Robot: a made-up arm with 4 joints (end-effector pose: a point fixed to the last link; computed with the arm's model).
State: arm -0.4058 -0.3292 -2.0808 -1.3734
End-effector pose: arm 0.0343 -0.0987 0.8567 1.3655 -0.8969 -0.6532
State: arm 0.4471 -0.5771 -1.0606 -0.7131
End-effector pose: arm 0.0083 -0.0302 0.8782 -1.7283 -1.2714 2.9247
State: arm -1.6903 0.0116 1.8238 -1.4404
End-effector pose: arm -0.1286 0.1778 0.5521 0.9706 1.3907 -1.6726
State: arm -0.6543 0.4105 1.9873 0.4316
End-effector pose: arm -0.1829 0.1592 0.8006 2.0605 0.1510 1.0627
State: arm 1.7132 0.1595 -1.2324 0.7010
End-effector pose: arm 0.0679 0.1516 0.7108 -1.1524 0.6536 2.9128
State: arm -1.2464 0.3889 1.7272 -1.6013
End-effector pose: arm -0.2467 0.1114 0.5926 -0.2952 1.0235 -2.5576
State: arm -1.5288 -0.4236 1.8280 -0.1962
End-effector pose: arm -0.0537 0.2107 0.7388 2.3512 -0.0930 0.1029
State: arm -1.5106 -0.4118 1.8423 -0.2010
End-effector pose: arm -0.0550 0.2096 0.7367 2.3368 -0.0765 0.1142
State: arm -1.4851 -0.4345 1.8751 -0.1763
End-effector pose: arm -0.0598 0.2085 0.7385 2.3076 -0.1226 0.1373
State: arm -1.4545 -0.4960 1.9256 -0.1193
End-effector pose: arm -0.0691 0.2075 0.7440 2.2636 -0.2376 0.1745
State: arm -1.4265 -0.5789 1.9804 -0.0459
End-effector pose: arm -0.0815 0.2067 0.7502 2.2130 -0.3884 0.2198
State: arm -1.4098 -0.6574 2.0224 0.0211
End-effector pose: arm -0.0934 0.2063 0.7545 2.1683 -0.5276 0.2605
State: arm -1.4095 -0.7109 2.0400 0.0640
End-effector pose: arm -0.1008 0.2066 0.7567 2.1444 -0.6195 0.2813
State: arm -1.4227 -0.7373 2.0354 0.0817
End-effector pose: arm -0.1030 0.2076 0.7581 2.1450 -0.6622 0.2788
